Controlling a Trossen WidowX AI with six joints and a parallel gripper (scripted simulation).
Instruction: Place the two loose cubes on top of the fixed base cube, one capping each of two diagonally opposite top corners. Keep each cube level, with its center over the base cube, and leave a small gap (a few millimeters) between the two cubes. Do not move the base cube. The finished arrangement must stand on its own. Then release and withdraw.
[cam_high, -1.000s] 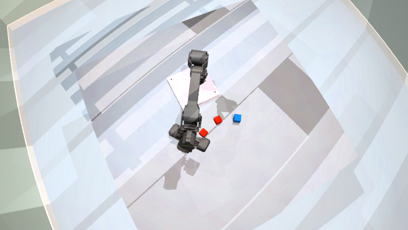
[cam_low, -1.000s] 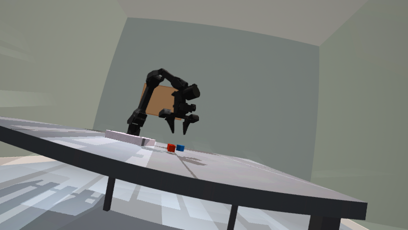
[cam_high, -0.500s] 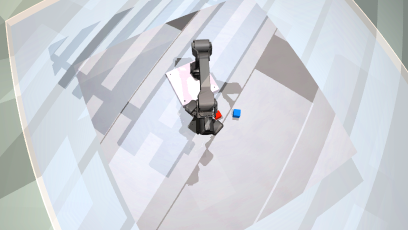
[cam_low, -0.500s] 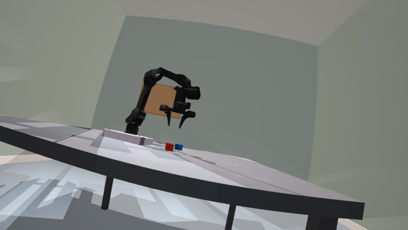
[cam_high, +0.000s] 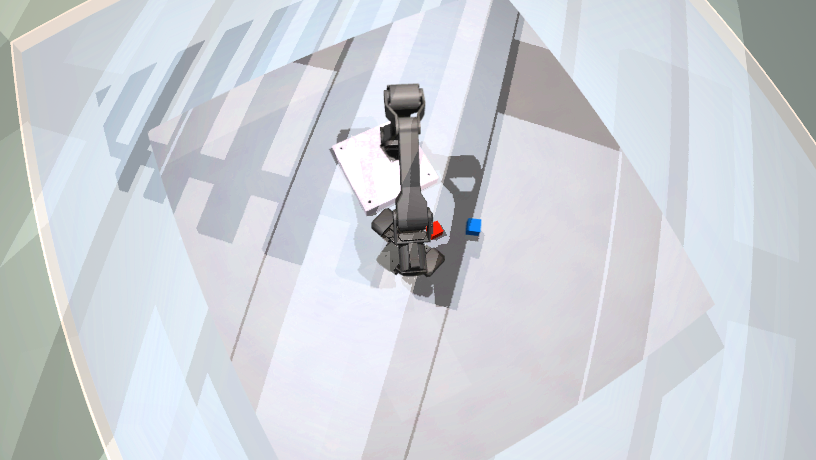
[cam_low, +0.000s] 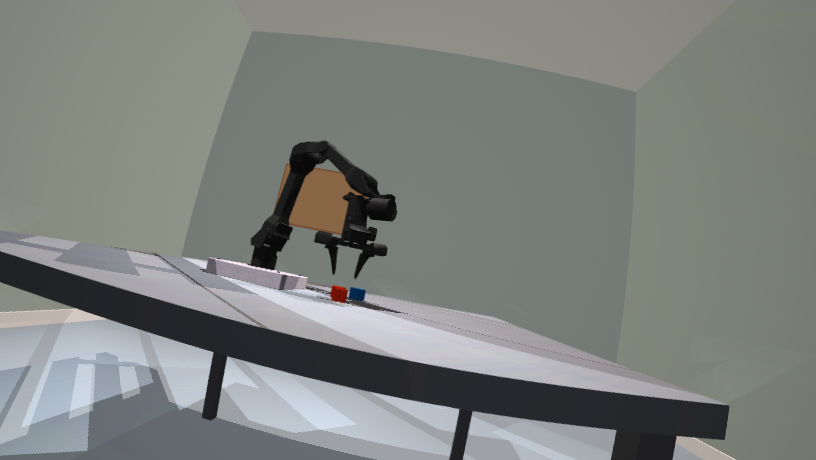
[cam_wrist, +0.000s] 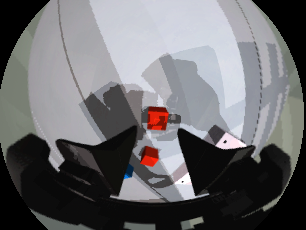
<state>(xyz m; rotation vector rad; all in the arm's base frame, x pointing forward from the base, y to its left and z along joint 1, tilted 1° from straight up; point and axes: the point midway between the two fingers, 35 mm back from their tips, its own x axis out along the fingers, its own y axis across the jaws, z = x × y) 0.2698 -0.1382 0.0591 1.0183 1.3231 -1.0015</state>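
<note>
Now: the red cube 50 mm below my gripper tip. From my gripper tip the other things lie so: blue cube (200 mm to the left, 50 mm below, 30 mm ahead).
</note>
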